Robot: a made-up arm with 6 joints.
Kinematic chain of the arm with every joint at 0, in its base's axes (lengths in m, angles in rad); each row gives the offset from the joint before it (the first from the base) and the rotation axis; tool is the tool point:
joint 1: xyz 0 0 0.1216 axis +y
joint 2: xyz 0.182 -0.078 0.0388 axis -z
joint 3: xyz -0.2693 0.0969 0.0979 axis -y
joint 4: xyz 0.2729 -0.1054 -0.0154 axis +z
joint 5: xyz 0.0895 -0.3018 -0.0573 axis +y
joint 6: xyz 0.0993 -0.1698 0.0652 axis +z
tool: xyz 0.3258 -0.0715 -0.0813
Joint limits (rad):
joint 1: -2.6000..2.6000
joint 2: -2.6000..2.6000
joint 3: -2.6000..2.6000
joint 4: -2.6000..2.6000
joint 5: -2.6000..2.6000
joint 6: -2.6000..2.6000
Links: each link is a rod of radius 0.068 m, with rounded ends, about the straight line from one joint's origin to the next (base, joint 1, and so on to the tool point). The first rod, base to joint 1, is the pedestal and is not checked.
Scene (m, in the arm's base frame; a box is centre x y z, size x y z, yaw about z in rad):
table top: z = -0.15
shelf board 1: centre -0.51 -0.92 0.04 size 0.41 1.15 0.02 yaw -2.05
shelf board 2: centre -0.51 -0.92 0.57 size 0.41 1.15 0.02 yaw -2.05
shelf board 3: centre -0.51 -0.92 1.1 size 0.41 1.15 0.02 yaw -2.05
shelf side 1: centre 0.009 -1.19 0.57 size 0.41 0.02 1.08 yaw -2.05
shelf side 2: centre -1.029 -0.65 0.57 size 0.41 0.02 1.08 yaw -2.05
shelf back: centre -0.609 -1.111 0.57 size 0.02 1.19 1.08 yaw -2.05
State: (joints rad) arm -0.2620 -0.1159 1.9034 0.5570 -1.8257 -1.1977
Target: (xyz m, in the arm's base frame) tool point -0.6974 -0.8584 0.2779
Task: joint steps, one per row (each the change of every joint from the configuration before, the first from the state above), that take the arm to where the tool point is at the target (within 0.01 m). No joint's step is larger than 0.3 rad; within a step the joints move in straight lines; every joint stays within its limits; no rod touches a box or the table.
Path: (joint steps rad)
1: 0.2002 0.2076 -0.0592 -0.1245 -0.0556 0.0717
2: 0.2002 0.2075 -0.0591 -0.1244 -0.0555 0.0717
3: 0.2003 0.2076 -0.0592 -0.1245 -0.0556 0.0717
4: -0.0534 -0.0151 0.1817 -0.1870 -0.1676 0.2568
5: -0.0534 -0.0152 0.1817 -0.1870 -0.1675 0.2567
6: -0.2800 -0.1793 0.0380 0.1750 0.1556 -0.1900
7: -0.2800 -0.1794 0.0381 0.1750 0.1555 -0.1899
8: -0.2799 -0.1793 0.0380 0.1750 0.1556 -0.1900

